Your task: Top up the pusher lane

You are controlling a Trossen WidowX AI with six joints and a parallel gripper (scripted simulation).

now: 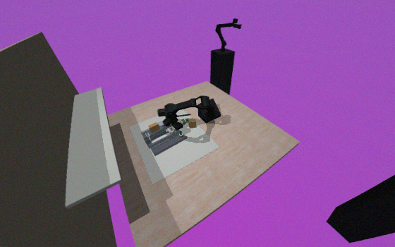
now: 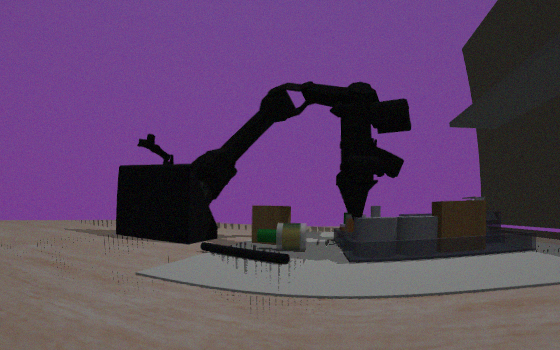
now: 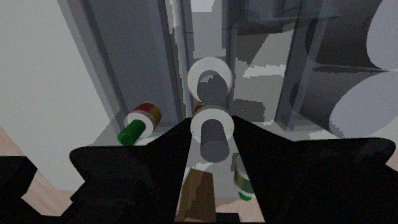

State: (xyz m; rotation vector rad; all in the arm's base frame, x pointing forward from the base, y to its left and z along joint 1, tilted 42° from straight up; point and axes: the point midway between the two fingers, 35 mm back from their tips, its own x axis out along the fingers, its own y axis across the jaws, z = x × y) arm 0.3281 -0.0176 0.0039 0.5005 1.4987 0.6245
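Now: gripper tip 140 mm short of the grey rack, 10 mm to the left of it and 20 mm above it. Also, from my gripper tip: shelf (510 mm ahead, 20 mm to the left, 330 mm above); then black rod (150 mm behind, 160 mm to the right, 40 mm below).
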